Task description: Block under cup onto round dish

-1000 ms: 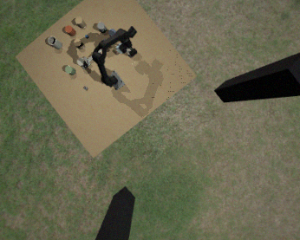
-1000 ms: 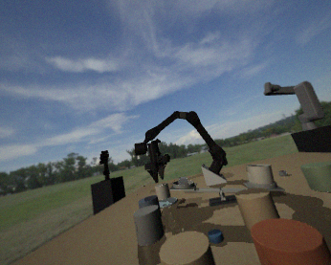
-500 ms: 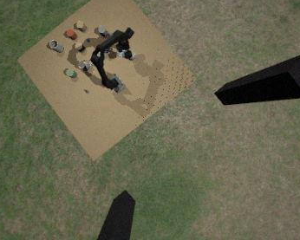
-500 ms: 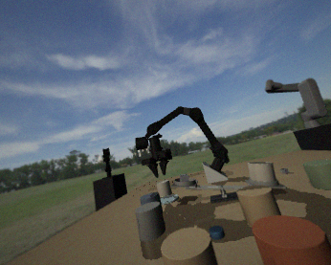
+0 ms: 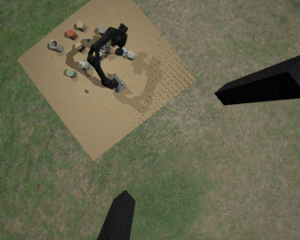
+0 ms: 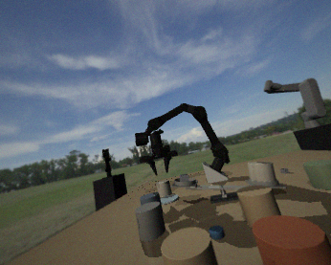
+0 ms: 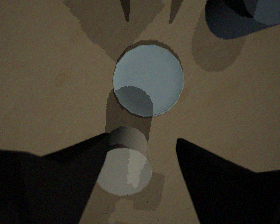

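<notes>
My gripper tip is now 13 cm short of the grey block, 12 cm to the right of it and 2 cm above it. Also, from my gripper tip: grey cylinder 31 cm ahead, 7 cm below, 2 cm to the left; small blue disc 35 cm ahead, 20 cm to the left, 10 cm below; round pale blue dish 11 cm below, 4 cm ahead, 1 cm to the left.
</notes>
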